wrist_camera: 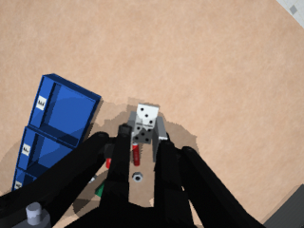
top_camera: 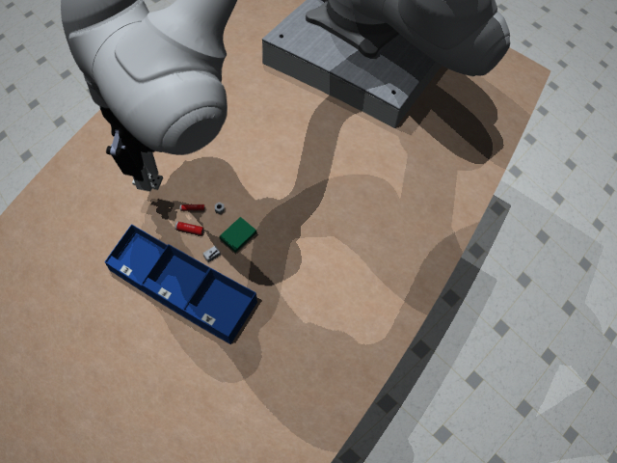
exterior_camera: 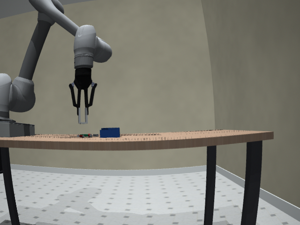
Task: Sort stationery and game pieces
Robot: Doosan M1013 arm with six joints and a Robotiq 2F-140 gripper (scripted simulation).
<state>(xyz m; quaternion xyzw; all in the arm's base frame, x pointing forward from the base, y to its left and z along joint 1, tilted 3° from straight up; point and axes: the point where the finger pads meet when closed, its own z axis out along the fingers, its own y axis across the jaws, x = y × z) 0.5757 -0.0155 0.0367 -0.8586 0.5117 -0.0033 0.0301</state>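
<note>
My gripper is now 5 cm past the green flat block, 17 cm to the right of it and 9 cm above it. Round my hand: grey nut (7 cm behind, 11 cm to the left, 9 cm below); then red thing (4 cm behind, 7 cm to the left, 9 cm below); then white domino (3 cm below).
</note>
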